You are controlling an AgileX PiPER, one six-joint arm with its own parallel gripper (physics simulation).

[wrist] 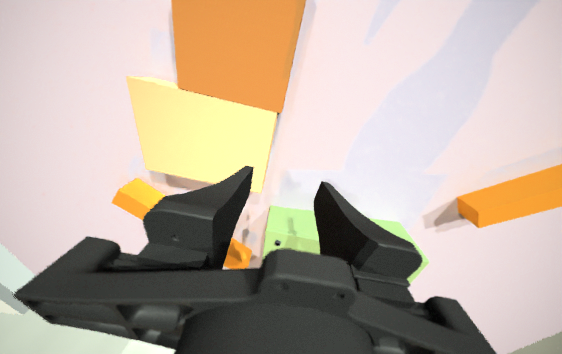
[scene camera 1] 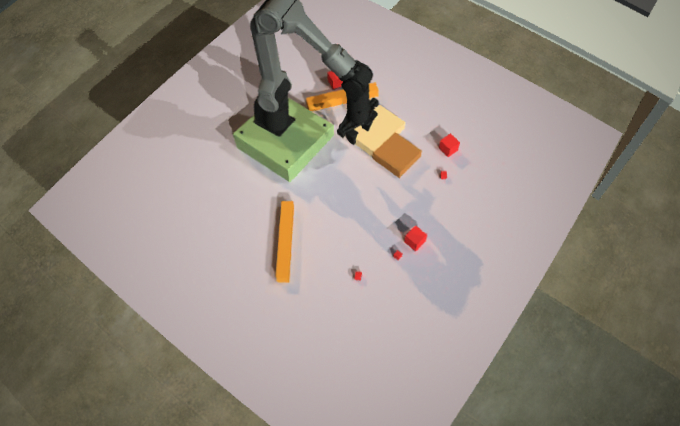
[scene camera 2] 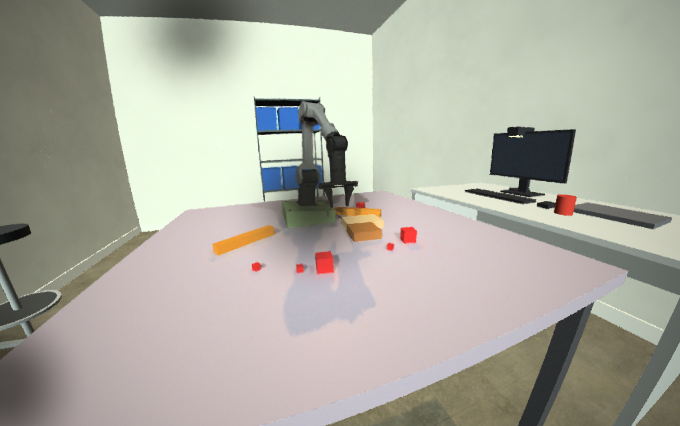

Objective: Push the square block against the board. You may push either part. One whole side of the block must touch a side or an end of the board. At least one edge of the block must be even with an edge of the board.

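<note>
The brown-orange square block (scene camera 1: 397, 154) (scene camera 2: 364, 231) (wrist: 235, 50) lies flat against the pale yellow board (scene camera 1: 383, 125) (scene camera 2: 368, 219) (wrist: 200, 135). In the wrist view one side of the block appears to meet the board's long side along its full width, with a thin dark line between them. The block's right edge is about even with the board's right edge there; the board extends past the block on the left. My gripper (scene camera 1: 360, 135) (scene camera 2: 338, 203) (wrist: 285, 184) is open and empty, above the board's end nearest the green base. The fingers hide a small part of the board.
The green base (scene camera 1: 286, 140) stands beside the board. An orange bar (scene camera 1: 326, 99) lies behind the board, and another orange bar (scene camera 1: 284, 241) lies farther off. Red cubes (scene camera 1: 449, 145) (scene camera 1: 415, 238) (scene camera 1: 334, 79) and smaller red cubes (scene camera 1: 443, 174) (scene camera 1: 397, 254) (scene camera 1: 357, 275) stand around.
</note>
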